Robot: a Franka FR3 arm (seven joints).
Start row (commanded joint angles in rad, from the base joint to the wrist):
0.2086, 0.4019, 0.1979, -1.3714, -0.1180, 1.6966, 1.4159
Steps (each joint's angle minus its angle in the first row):
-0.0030, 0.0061, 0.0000, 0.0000, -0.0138, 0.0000, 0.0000
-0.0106, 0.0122, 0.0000, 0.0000, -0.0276, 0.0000, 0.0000
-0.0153, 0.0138, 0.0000, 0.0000, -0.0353, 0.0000, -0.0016
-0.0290, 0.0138, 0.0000, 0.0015, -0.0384, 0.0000, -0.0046
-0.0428, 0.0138, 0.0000, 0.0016, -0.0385, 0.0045, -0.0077
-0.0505, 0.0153, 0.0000, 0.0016, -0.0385, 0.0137, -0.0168
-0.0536, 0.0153, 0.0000, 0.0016, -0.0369, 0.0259, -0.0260
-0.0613, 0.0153, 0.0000, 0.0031, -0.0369, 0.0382, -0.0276
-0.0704, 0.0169, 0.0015, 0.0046, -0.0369, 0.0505, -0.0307
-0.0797, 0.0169, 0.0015, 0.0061, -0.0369, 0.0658, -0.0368
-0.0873, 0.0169, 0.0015, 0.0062, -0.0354, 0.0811, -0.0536
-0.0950, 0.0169, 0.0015, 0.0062, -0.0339, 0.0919, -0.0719
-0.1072, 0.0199, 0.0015, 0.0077, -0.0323, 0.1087, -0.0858
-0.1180, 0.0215, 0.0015, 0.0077, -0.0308, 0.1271, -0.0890
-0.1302, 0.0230, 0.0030, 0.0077, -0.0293, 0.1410, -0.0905
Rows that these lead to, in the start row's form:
0.2056, 0.4080, 0.1979, -1.3714, -0.1318, 1.6966, 1.4159
0.1980, 0.4141, 0.1979, -1.3714, -0.1456, 1.6966, 1.4159
0.1933, 0.4157, 0.1979, -1.3714, -0.1533, 1.6966, 1.4143
0.1796, 0.4157, 0.1979, -1.3699, -0.1564, 1.6966, 1.4113
0.1658, 0.4157, 0.1979, -1.3698, -0.1565, 1.7011, 1.4082
0.1581, 0.4172, 0.1979, -1.3698, -0.1565, 1.7103, 1.3991
0.1550, 0.4172, 0.1979, -1.3698, -0.1549, 1.7225, 1.3899
0.1473, 0.4172, 0.1979, -1.3683, -0.1549, 1.7348, 1.3883
0.1382, 0.4188, 0.1994, -1.3668, -0.1549, 1.7471, 1.3852
0.1289, 0.4188, 0.1994, -1.3653, -0.1549, 1.7624, 1.3791
0.1213, 0.4188, 0.1994, -1.3652, -0.1534, 1.7777, 1.3623
0.1136, 0.4188, 0.1994, -1.3652, -0.1519, 1.7885, 1.3440
0.1014, 0.4218, 0.1994, -1.3637, -0.1503, 1.8053, 1.3301
0.0906, 0.4234, 0.1994, -1.3637, -0.1488, 1.8237, 1.3269
0.0784, 0.4249, 0.2009, -1.3637, -0.1473, 1.8376, 1.3254

